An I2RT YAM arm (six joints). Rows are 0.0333 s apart.
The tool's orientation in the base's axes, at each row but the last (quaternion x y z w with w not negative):
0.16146, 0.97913, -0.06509, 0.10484
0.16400, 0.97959, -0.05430, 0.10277
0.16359, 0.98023, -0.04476, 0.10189
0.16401, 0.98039, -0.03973, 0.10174
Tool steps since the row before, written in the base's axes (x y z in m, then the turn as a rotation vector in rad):
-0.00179, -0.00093, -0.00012, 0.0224, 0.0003, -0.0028
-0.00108, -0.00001, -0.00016, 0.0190, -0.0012, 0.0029
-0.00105, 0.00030, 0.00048, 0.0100, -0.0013, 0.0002
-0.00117, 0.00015, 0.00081, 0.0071, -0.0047, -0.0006
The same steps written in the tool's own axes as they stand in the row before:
0.00140, -0.00145, -0.00006, -0.0200, 0.0079, 0.0068
0.00103, -0.00036, -0.00004, -0.0186, 0.0050, 0.0008
0.00096, -0.00009, -0.00070, -0.0097, 0.0021, 0.0018
0.00096, -0.00028, -0.00103, -0.0079, -0.0021, 0.0024

